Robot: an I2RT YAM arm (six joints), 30 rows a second.
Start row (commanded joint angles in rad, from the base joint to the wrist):
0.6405 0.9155 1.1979 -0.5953 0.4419 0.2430
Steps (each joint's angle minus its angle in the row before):
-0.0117 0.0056 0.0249 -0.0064 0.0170 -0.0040
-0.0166 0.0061 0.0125 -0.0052 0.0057 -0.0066
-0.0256 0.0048 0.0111 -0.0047 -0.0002 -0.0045
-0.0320 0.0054 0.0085 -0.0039 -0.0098 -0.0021
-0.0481 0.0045 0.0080 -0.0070 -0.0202 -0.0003
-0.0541 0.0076 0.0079 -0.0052 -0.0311 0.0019
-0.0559 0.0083 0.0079 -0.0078 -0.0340 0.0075
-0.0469 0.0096 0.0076 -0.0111 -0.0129 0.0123
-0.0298 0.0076 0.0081 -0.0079 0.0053 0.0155
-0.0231 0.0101 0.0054 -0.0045 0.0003 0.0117
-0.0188 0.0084 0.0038 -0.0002 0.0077 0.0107
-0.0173 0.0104 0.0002 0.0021 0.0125 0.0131
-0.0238 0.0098 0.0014 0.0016 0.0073 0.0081
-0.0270 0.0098 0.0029 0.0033 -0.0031 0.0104
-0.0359 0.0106 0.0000 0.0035 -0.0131 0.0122
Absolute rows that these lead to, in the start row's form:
0.6288 0.9211 1.2228 -0.6017 0.4589 0.2390
0.6122 0.9272 1.2353 -0.6069 0.4646 0.2324
0.5866 0.9320 1.2464 -0.6116 0.4644 0.2279
0.5546 0.9374 1.2549 -0.6155 0.4546 0.2258
0.5065 0.9419 1.2629 -0.6225 0.4344 0.2255
0.4524 0.9495 1.2708 -0.6277 0.4033 0.2274
0.3965 0.9578 1.2787 -0.6355 0.3693 0.2349
0.3496 0.9674 1.2863 -0.6466 0.3564 0.2472
0.3198 0.9750 1.2944 -0.6545 0.3617 0.2627
0.2967 0.9851 1.2998 -0.6590 0.3620 0.2744
0.2779 0.9935 1.3036 -0.6592 0.3697 0.2851
0.2606 1.0039 1.3038 -0.6571 0.3822 0.2982
0.2368 1.0137 1.3052 -0.6555 0.3895 0.3063
0.2098 1.0235 1.3081 -0.6522 0.3864 0.3167
0.1739 1.0341 1.3081 -0.6487 0.3733 0.3289

